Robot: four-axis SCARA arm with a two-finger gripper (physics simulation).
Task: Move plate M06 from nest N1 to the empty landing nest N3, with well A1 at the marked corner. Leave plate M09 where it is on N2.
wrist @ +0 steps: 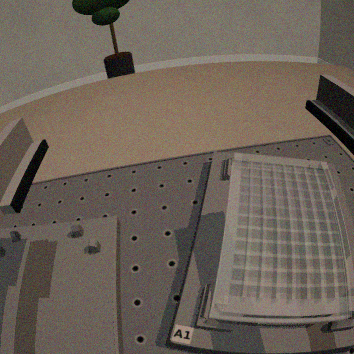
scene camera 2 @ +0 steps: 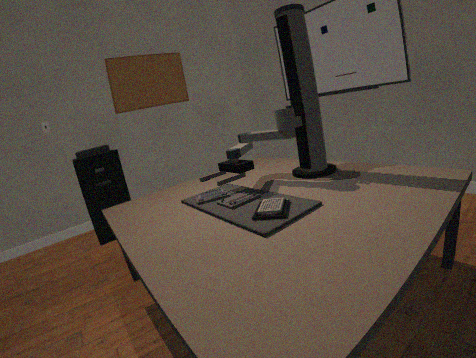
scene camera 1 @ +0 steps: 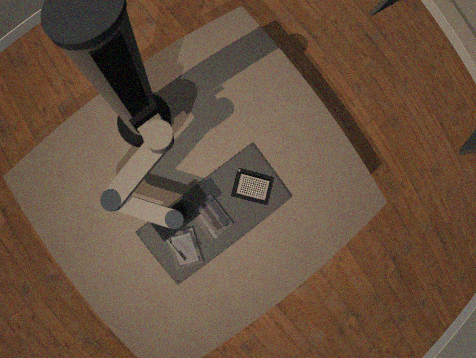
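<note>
A clear gridded plate (scene camera 1: 184, 246) (wrist: 285, 235) sits on a pale nest at one end of the grey perforated board (scene camera 1: 260, 155) (scene camera 2: 300, 206). An A1 tag (wrist: 182, 334) marks this nest's near left corner in the wrist view. An empty pale nest (scene camera 1: 214, 231) (wrist: 80, 300) with small pegs is in the middle of the board. A cream plate (scene camera 1: 254, 187) (scene camera 2: 272, 205) sits on a black nest at the other end. The plates' names are not readable. My gripper (scene camera 1: 202, 241) (scene camera 2: 209, 181) (wrist: 179, 99) is open and empty, above the board; the clear plate appears low and right in the wrist view.
The board lies on the beige table (scene camera 1: 300, 225) (scene camera 2: 250, 275). The arm's column (scene camera 2: 305, 90) stands on the table behind the board. The arm casts shadows across the nests. A potted plant (wrist: 119, 64) stands beyond the table.
</note>
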